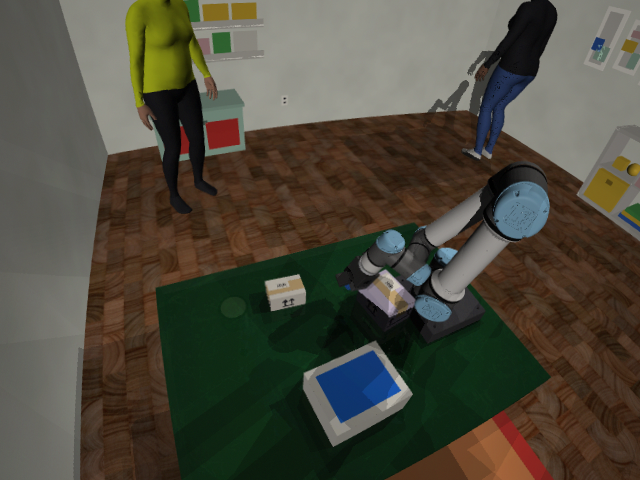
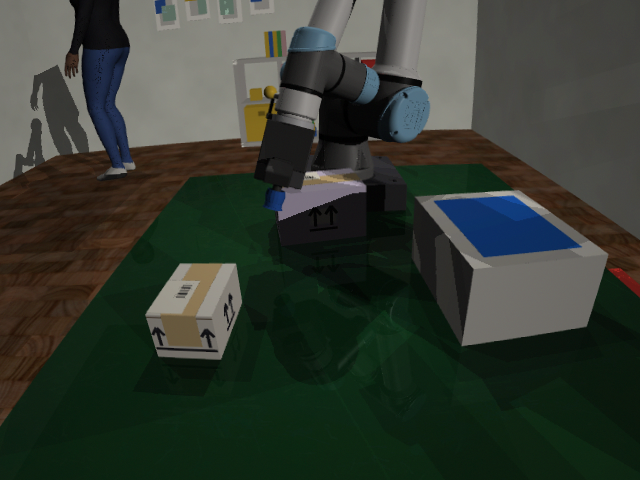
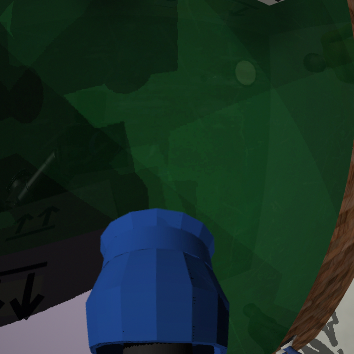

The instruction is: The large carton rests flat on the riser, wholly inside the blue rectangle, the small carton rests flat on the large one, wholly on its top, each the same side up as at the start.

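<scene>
The large carton [image 1: 390,298] [image 2: 330,198] [image 3: 42,330] has a lilac top with tan tape and dark shadowed sides with arrows pointing up. It stands on the green mat [image 1: 232,361] [image 2: 310,413] right against the robot base. My suction cup [image 2: 274,199] [image 3: 156,281] is blue and tilted. It hangs at the carton's near left top corner, mostly over the mat, and holds nothing. The small white carton [image 1: 285,292] [image 2: 193,310] stands upright on the mat, apart to the left. The grey riser [image 1: 330,418] [image 2: 527,305] carries the blue rectangle [image 1: 356,385] [image 2: 504,224], which is bare.
The robot base [image 1: 454,314] stands behind the large carton. One person in yellow [image 1: 165,77] and one in black [image 1: 509,67] [image 2: 100,77] stand on the wooden floor. A grey wall [image 2: 558,92] rises beyond the riser. A pale disc [image 1: 232,307] [image 3: 245,72] marks the mat.
</scene>
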